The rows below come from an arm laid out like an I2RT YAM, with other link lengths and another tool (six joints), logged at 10 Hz.
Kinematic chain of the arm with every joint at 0, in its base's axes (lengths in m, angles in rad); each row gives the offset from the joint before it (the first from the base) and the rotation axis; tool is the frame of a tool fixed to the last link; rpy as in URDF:
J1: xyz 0 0 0.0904 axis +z
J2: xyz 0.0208 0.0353 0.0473 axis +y
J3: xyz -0.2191 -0.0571 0 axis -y
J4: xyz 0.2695 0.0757 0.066 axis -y
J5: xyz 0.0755 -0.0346 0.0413 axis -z
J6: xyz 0.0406 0 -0.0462 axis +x
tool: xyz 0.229 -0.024 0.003 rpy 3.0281 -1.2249 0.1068
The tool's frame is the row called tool.
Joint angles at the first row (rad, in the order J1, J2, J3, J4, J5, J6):
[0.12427, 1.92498, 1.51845, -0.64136, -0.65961, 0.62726]
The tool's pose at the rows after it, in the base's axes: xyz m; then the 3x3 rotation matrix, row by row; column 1 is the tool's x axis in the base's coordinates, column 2 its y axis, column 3 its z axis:
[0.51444 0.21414 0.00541], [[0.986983 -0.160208 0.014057], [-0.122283 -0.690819 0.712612], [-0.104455 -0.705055 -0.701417]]
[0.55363 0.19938 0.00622], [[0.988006 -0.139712 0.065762], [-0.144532 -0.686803 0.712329], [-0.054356 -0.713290 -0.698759]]
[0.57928 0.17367 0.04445], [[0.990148 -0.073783 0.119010], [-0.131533 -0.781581 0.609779], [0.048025 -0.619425 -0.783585]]
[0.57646 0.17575 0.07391], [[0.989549 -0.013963 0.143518], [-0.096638 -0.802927 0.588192], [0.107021 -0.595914 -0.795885]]
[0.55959 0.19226 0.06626], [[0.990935 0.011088 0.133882], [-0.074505 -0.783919 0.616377], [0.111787 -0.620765 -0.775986]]
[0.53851 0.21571 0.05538], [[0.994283 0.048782 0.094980], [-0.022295 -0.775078 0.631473], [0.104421 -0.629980 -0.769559]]
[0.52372 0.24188 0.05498], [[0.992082 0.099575 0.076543], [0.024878 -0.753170 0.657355], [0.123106 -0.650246 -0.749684]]
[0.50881 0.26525 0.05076], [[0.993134 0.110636 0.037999], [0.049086 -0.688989 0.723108], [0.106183 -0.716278 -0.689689]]
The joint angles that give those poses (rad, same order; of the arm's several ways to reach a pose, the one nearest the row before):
[0.09979, 2.04744, 1.60734, -0.60131, -0.63366, 0.62443]
[0.06610, 2.15206, 1.73305, -0.57990, -0.63662, 0.61052]
[0.06748, 2.17975, 1.94460, -0.74810, -0.52186, 0.50348]
[0.07968, 2.11870, 1.94840, -0.78092, -0.50321, 0.46020]
[0.09809, 2.03572, 1.78593, -0.68437, -0.53225, 0.47394]
[0.13490, 1.99131, 1.68602, -0.63825, -0.55222, 0.46636]
[0.17327, 1.94826, 1.60166, -0.57081, -0.57974, 0.47240]
[0.18253, 1.93128, 1.51733, -0.48191, -0.66683, 0.51669]

